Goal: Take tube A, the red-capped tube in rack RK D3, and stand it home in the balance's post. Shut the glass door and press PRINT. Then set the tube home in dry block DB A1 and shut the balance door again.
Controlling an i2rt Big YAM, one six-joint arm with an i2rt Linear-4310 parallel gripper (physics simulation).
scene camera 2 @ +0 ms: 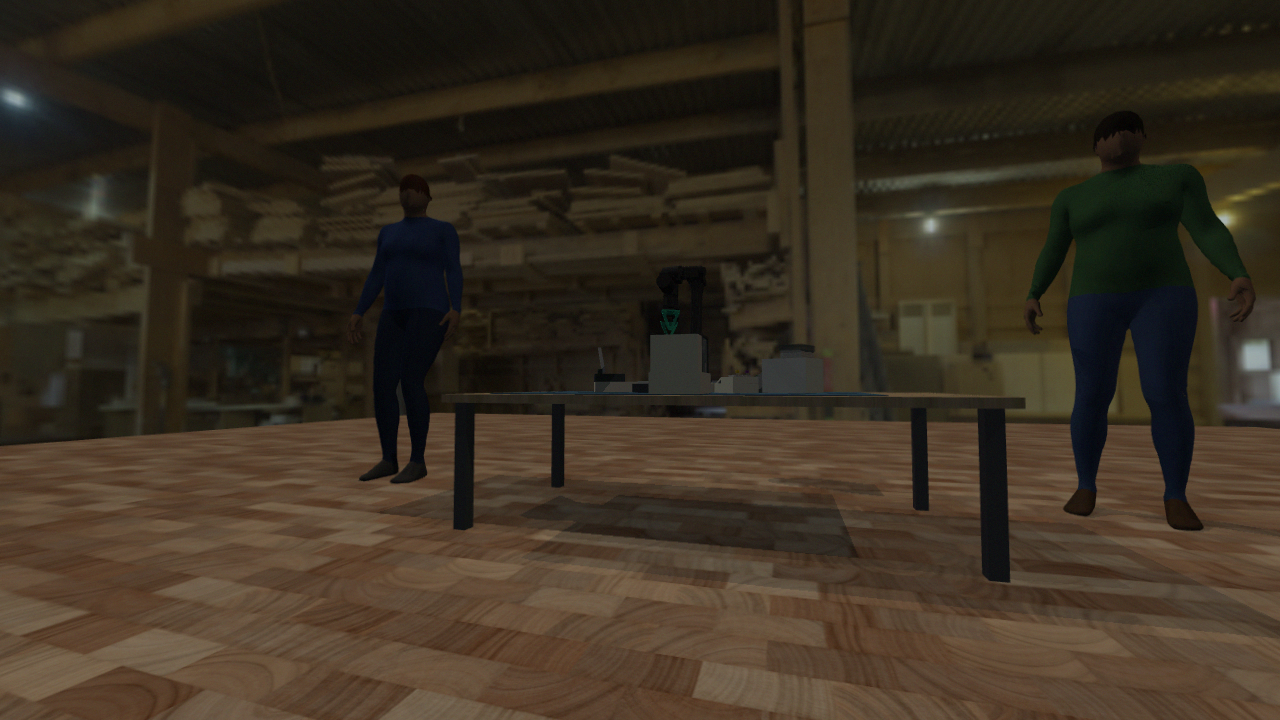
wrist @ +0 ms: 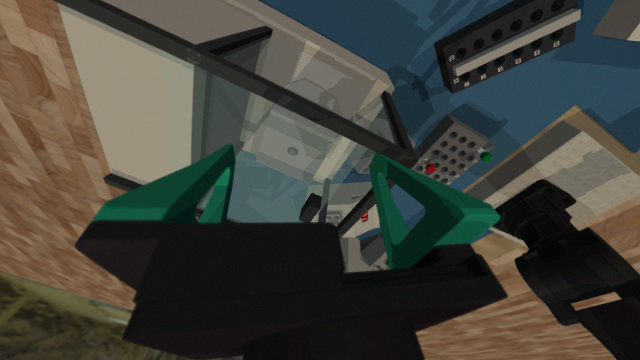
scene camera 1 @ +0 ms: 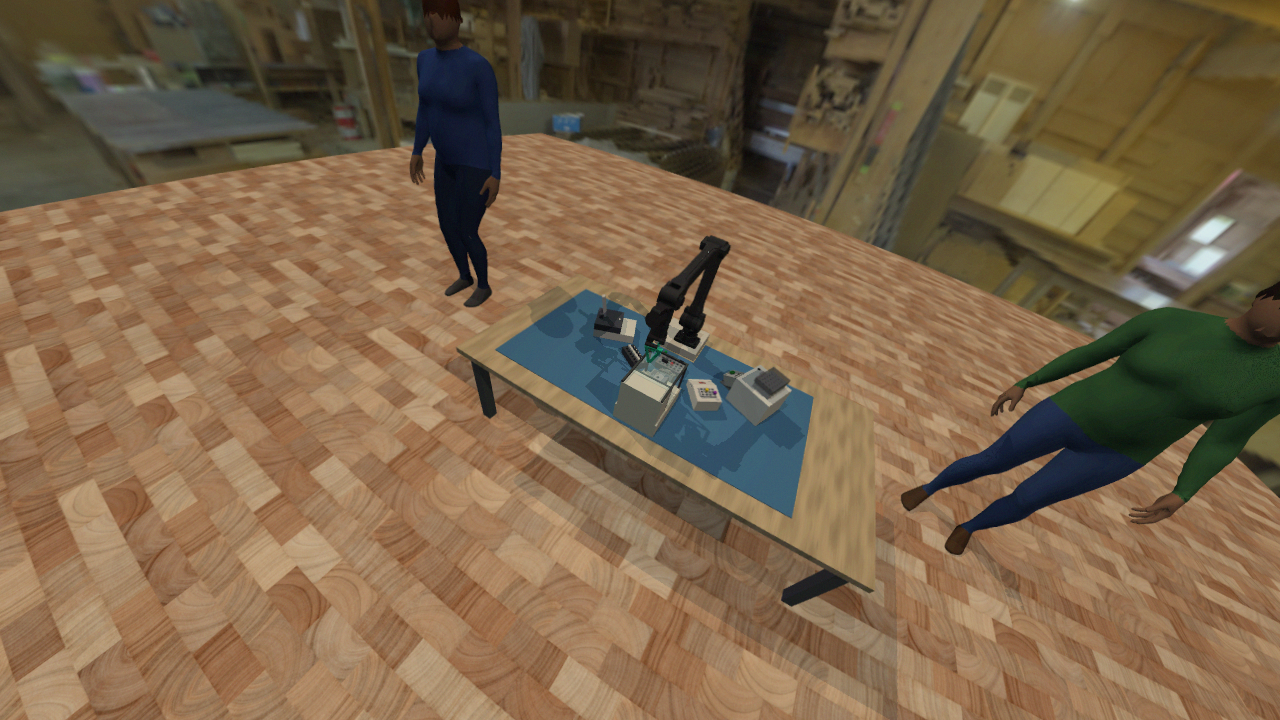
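Seen in the pictures: gripper, fingertip midpoint: (wrist: 307,156) (scene camera 1: 650,356); arm's base, origin of the base link: (wrist: 524,207) (scene camera 1: 686,340).
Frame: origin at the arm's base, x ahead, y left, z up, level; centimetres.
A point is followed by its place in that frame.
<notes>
My gripper (scene camera 1: 654,350) {y -3.7, x 43.5, z 18.1 cm} (scene camera 2: 669,322) {y -3.7, x 43.5, z 18.1 cm} (wrist: 307,156) {y -3.7, x 43.5, z 18.1 cm} is open and empty, its green fingers wide apart above the balance. The balance (scene camera 1: 646,398) {y 3.7, x 60.4, z 14.9 cm} (scene camera 2: 675,362) {y 1.9, x 60.4, z 6.9 cm} (wrist: 130,100) {y -1.0, x 56.8, z 16.5 cm} is a pale box with a black-framed glass chamber. A pale block (wrist: 270,142) with a round hole shows through the glass. I cannot tell how its door stands. The red-capped tube (wrist: 430,168) {y 0.7, x 23.0, z 1.6 cm} stands in the grey rack (wrist: 472,125), right of the fingers in the wrist view. A black block (wrist: 487,41) {y -15.7, x 28.8, z -0.3 cm} with hole rows marked A and B lies at the upper right there; I cannot tell if it is the dry block.
A green-capped tube (wrist: 486,157) {y -4.9, x 17.3, z 1.6 cm} is at the grey rack's edge. A small device with coloured buttons (scene camera 1: 705,394) {y 20.9, x 33.1, z 3.1 cm} and a larger pale machine (scene camera 1: 756,399) {y 40.5, x 27.4, z 8.1 cm} stand right of the balance. A black-topped device (scene camera 1: 611,320) {y -35.8, x 16.6, z 4.1 cm} stands at the left. Two people stand beyond the table.
</notes>
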